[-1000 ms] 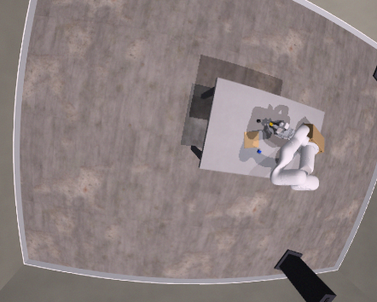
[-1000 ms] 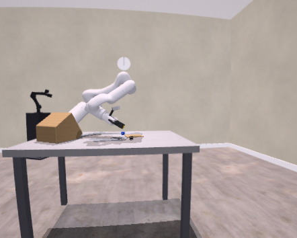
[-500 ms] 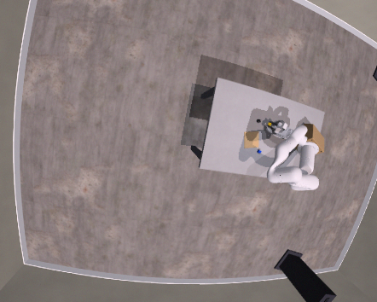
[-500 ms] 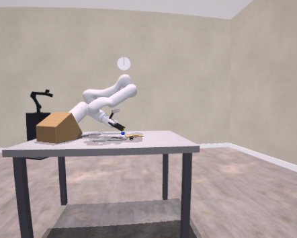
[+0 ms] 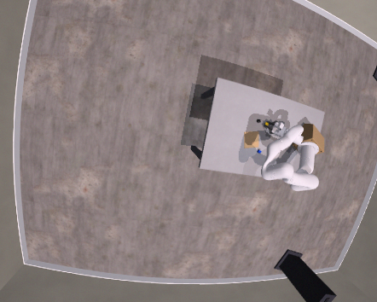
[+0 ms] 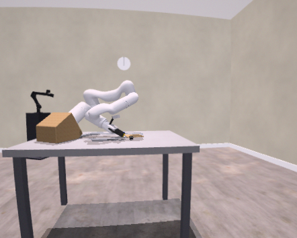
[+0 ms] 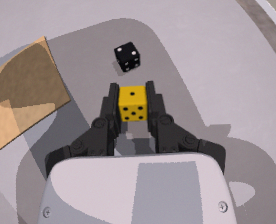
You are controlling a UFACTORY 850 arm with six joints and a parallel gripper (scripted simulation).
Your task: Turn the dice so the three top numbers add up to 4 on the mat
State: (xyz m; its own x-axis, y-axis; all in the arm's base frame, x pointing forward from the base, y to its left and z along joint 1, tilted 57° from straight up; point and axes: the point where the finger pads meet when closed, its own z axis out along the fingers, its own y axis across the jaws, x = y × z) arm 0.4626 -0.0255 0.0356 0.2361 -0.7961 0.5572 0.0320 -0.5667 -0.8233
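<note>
My hand is 80 mm short of the black die, 10 mm to the right of it and 30 mm above it. Round my hand: yellow die 10 mm ahead, 10 mm below; tan mat 50 mm ahead, 180 mm to the left, 40 mm below; blue die 70 mm behind, 230 mm to the left, 30 mm below.
</note>
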